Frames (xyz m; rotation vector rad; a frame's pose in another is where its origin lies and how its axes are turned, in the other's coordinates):
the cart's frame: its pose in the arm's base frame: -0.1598 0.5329 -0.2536 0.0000 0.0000 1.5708
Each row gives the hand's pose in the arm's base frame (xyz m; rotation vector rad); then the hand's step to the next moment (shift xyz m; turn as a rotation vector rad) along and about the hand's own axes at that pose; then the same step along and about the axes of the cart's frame.
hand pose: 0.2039 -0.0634 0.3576 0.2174 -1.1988 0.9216
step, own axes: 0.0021 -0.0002 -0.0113 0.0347 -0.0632 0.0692
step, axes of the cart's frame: 0.0076 -0.0082 -0.0025 -0.0639 0.0016 0.0768
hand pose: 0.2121 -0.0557 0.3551 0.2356 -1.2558 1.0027
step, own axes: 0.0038 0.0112 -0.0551 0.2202 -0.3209 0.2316
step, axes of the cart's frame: 0.0440 -0.0290 -0.0199 -0.2252 -0.0719 0.3863
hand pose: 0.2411 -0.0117 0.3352 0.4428 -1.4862 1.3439
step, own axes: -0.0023 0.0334 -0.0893 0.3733 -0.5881 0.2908
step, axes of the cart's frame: 0.0884 -0.0128 -0.0334 -0.3051 -0.2019 0.6603
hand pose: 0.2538 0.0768 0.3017 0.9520 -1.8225 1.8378
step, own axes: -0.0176 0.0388 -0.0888 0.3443 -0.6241 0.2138
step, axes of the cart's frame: 0.0869 0.0319 -0.0337 -0.2212 -0.2318 0.6716
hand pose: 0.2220 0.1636 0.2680 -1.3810 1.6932 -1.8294
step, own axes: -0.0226 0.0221 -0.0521 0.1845 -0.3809 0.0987
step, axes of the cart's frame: 0.0427 0.0378 -0.0216 -0.0965 -0.1295 0.4035
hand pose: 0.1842 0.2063 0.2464 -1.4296 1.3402 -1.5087
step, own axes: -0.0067 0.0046 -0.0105 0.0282 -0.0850 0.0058
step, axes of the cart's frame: 0.0075 0.0097 -0.0051 -0.0056 -0.0157 0.0882
